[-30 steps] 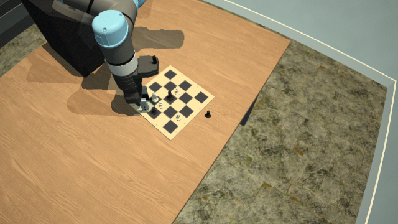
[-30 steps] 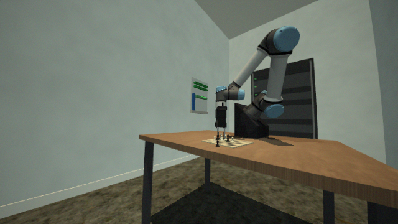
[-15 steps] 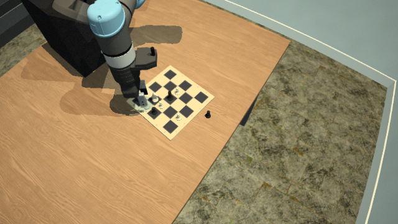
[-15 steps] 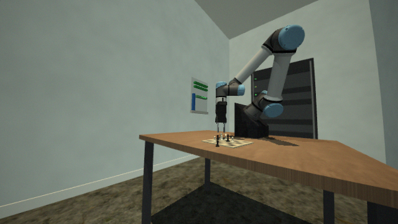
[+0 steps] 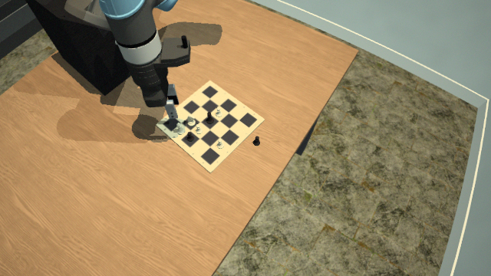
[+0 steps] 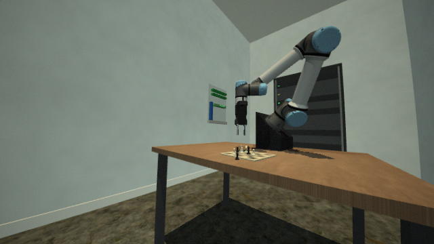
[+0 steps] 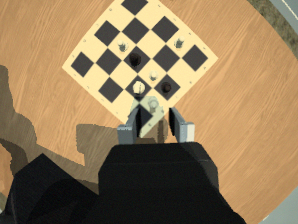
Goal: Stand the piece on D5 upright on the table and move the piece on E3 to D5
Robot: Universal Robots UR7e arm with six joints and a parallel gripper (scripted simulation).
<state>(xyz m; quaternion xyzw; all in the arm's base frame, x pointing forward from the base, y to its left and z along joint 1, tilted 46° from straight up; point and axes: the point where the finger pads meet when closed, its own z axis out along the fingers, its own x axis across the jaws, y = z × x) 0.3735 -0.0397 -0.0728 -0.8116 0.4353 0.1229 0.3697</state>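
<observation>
Now: the chessboard 120 mm below my hand, 70 mm to the left of it and 50 mm ahead of it.
</observation>
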